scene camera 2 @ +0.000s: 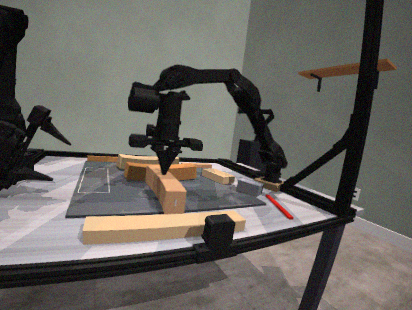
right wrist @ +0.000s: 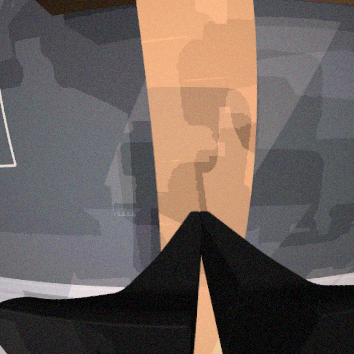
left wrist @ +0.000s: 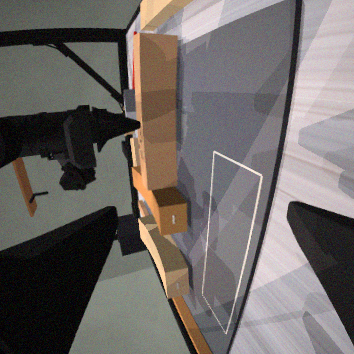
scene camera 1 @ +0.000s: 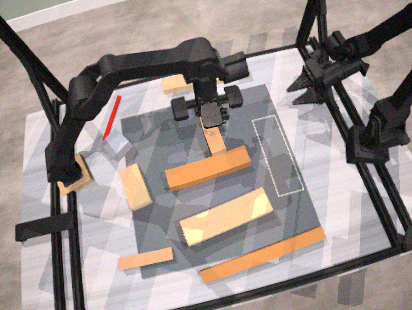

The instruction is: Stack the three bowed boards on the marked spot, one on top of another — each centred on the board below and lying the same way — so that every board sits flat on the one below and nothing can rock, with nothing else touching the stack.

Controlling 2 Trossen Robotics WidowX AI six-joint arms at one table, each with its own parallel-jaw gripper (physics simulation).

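Frame: origin at the left arm's base, x ahead, y left, z up, level; metres.
Seen in the pictures: left gripper, fingertip midpoint: (scene camera 2: 61, 162) (left wrist: 202, 212) (scene camera 1: 289, 97); right gripper, fingertip midpoint: (scene camera 2: 163, 174) (right wrist: 198, 219) (left wrist: 139, 124); left arm's base at its link origin: (scene camera 1: 371, 142); right arm's base at its link origin: (scene camera 2: 271, 180) (scene camera 1: 70, 174).
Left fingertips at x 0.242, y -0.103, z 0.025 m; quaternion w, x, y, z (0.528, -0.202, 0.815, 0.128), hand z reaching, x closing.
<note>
Offsets run from my left fingertips to a thing's middle.
A light-orange bowed board @(dx +0.230, dy +0.077, dz -0.049 m) (scene camera 1: 215, 142) (scene camera 2: 172, 192) (left wrist: 160, 110) (right wrist: 200, 125) lies with one end close to an orange bowed board @(dx +0.209, dy +0.232, dz -0.047 m) (scene camera 1: 209, 169) (scene camera 2: 185, 171) (left wrist: 172, 216); contact is unclear. A pale bowed board @(dx +0.141, dy +0.359, dz -0.047 m) (scene camera 1: 225, 217) (scene camera 2: 124, 161) (left wrist: 165, 265) lies beyond the orange one in scene camera 2. The marked white outline (scene camera 1: 290, 152) (scene camera 2: 93, 192) (left wrist: 208, 223) has no board in it. My right gripper (scene camera 2: 165, 173) (left wrist: 139, 124) (right wrist: 198, 219) is shut and empty, fingertips together at or just above the light-orange board's top. My left gripper (scene camera 1: 291, 96) (scene camera 2: 61, 161) (left wrist: 202, 212) is open and empty, beside the mat.
A long pale block @(dx +0.272, dy -0.099, dz -0.070 m) (scene camera 1: 177, 82) (scene camera 2: 165, 229) lies along the near table edge in scene camera 2. A thin orange plank @(dx +0.035, dy +0.442, dz -0.068 m) (scene camera 1: 262, 255) (scene camera 2: 102, 158), a short pale block @(dx +0.415, dy +0.311, dz -0.062 m) (scene camera 1: 135, 186) (scene camera 2: 217, 176), a small orange strip @(dx +0.340, dy +0.500, dz -0.068 m) (scene camera 1: 145, 258), a grey block @(dx +0.508, dy +0.188, dz -0.059 m) (scene camera 2: 249, 187) and a red stick @(dx +0.566, dy +0.086, dz -0.079 m) (scene camera 1: 112, 117) (scene camera 2: 279, 206) lie around.
</note>
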